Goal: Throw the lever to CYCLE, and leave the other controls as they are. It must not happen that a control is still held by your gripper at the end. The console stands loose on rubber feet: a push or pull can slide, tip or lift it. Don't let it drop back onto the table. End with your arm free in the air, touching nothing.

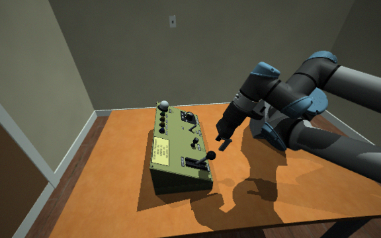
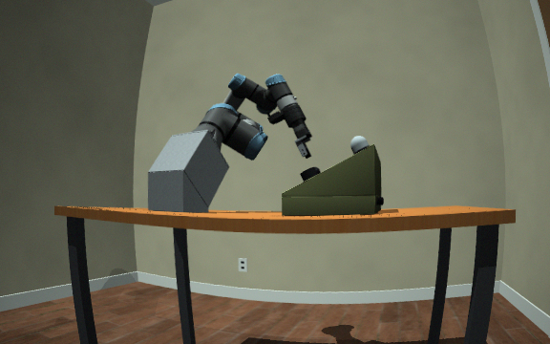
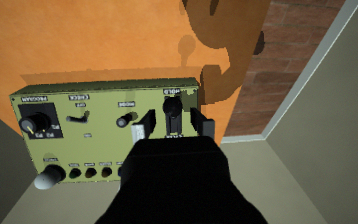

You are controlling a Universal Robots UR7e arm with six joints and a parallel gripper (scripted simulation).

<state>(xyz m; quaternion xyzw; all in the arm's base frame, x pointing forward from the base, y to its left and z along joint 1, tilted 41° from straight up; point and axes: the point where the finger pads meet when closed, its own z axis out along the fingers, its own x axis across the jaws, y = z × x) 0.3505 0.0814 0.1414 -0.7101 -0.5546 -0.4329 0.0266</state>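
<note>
Now: hand 12 cm to the left of the mode knob, 10 cm above it and 9 cm short of it. From my hand the other things lie so: rotary program selector 36 cm to the right, 10 cm below, 10 cm ahead; olive green console 18 cm to the right, 13 cm below, 13 cm ahead; check toggle switch 24 cm to the right, 11 cm below, 9 cm ahead.
</note>
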